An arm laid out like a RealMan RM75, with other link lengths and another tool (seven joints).
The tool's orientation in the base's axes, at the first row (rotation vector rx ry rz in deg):
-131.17 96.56 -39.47
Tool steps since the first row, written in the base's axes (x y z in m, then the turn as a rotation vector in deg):
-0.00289 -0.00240 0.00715 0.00 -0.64 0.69
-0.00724 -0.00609 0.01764 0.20 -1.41 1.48
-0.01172 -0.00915 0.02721 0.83 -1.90 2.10
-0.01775 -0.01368 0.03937 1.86 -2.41 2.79
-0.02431 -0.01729 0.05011 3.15 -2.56 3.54
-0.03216 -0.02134 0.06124 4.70 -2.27 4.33
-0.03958 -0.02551 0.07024 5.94 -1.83 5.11
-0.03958 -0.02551 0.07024 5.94 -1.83 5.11
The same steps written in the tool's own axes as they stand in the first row. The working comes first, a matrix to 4 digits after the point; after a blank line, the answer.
The tool's axes in the first row as the columns of a matrix, in the base's axes (used below as rounded here):
0.2342 -0.8408 0.4881
-0.9420 -0.3205 -0.1000
0.2406 -0.4364 -0.8670

0.00330 0.00008 -0.00737 0.77 -0.10 -0.53
0.00829 0.00034 -0.01822 1.73 -0.36 -1.04
0.01242 0.00091 -0.02840 2.49 -1.01 -1.23
0.01820 0.00213 -0.04143 3.38 -2.01 -1.27
0.02265 0.00411 -0.05358 4.00 -3.37 -1.28
0.02730 0.00715 -0.06666 4.28 -5.11 -1.23
0.03166 0.01080 -0.07767 4.34 -6.64 -1.35
0.03166 0.01080 -0.07767 4.34 -6.64 -1.35

